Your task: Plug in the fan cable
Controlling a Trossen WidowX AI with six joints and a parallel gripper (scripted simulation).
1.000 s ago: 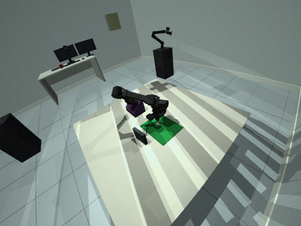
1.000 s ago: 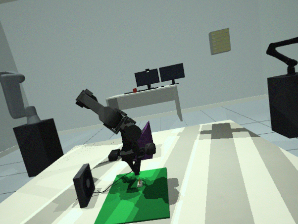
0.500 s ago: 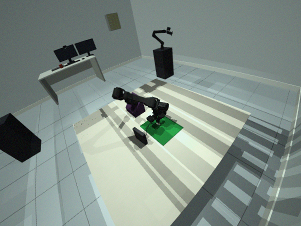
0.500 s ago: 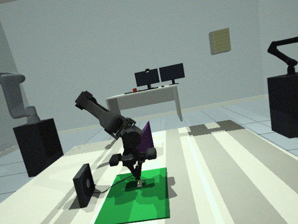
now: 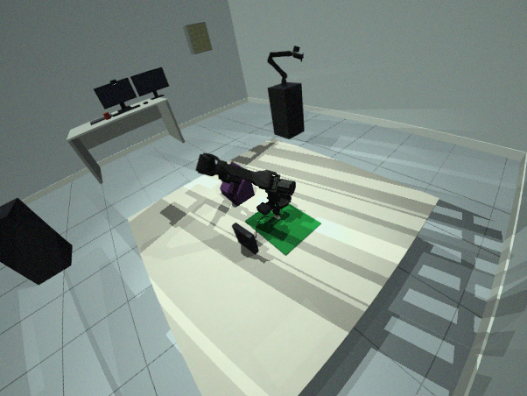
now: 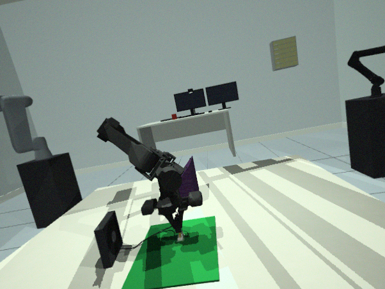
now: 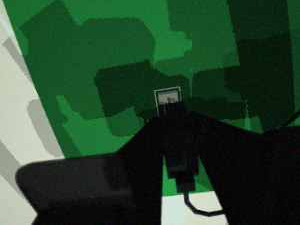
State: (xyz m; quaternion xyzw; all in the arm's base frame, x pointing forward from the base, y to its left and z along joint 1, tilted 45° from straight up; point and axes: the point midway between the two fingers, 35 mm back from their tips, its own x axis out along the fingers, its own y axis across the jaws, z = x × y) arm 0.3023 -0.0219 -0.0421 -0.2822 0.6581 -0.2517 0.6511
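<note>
Right now the pale header is 4 cm below my gripper tip and 1 cm behind it. Also, from my gripper tip: green board: 6 cm below, 3 cm ahead, 1 cm to the right; then black fan plug: 1 cm behind, 1 cm above; then black fan: 20 cm to the right, 2 cm ahead, 2 cm above.
</note>
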